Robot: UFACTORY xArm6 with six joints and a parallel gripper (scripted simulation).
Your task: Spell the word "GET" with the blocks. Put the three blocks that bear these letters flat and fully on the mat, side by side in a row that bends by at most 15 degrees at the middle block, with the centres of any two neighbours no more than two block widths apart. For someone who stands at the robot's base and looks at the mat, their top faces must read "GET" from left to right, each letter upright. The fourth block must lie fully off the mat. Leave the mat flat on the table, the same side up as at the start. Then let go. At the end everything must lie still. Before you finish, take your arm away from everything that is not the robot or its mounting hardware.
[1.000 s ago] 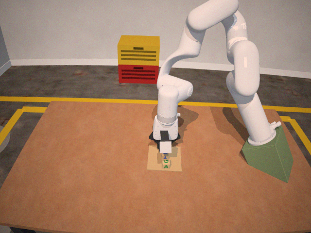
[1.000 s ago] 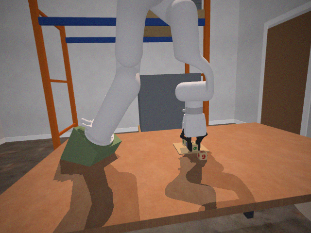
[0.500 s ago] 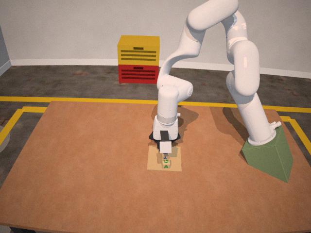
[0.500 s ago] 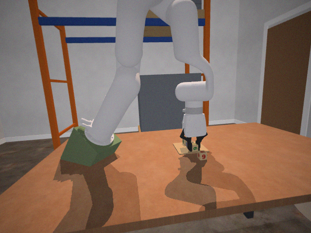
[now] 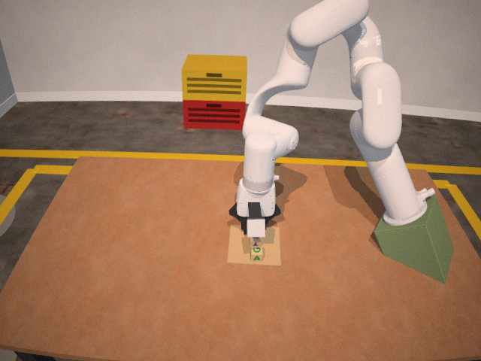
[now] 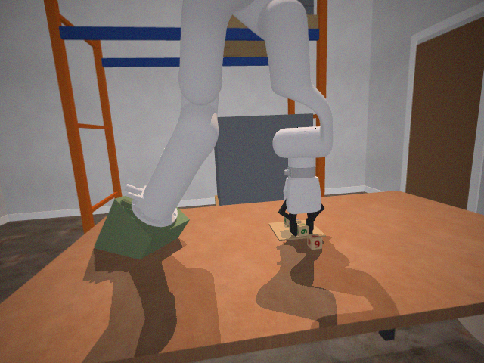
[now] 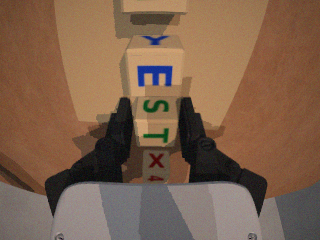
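My gripper is now 10 mm above the t block. Also, from my hand: tan mat (50 mm to the left, 20 mm below); then e block (50 mm to the left, 10 mm below); then red-lettered block (10 mm behind, 80 mm to the right, 10 mm below).
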